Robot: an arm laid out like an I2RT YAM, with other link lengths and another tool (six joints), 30 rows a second.
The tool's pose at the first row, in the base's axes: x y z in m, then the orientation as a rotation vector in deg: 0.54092 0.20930 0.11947 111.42 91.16 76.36
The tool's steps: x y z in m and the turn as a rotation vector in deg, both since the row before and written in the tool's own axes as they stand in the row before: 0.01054 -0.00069 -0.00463 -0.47 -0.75 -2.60; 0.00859 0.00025 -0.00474 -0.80 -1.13 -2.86; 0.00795 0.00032 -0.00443 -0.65 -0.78 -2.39; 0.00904 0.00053 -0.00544 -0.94 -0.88 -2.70; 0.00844 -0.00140 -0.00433 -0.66 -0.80 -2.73; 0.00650 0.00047 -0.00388 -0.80 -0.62 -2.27; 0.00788 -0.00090 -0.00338 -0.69 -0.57 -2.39; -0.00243 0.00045 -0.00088 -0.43 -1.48 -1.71; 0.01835 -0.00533 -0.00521 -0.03 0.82 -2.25; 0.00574 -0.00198 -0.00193 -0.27 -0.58 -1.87
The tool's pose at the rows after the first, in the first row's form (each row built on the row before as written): 0.53640 0.21742 0.12629 108.70 92.32 74.73; 0.53227 0.22370 0.13260 105.65 93.10 72.74; 0.52831 0.22974 0.13815 103.06 93.80 71.25; 0.52341 0.23668 0.14443 100.01 94.34 69.68; 0.51822 0.24393 0.14796 97.08 95.13 68.01; 0.51450 0.24924 0.15190 94.48 95.55 66.82; 0.51019 0.25626 0.15444 91.82 96.12 65.55; 0.51001 0.25368 0.15485 90.30 95.87 63.55; 0.50045 0.27102 0.15510 87.77 97.74 63.22; 0.49688 0.27629 0.15488 85.89 98.23 61.91
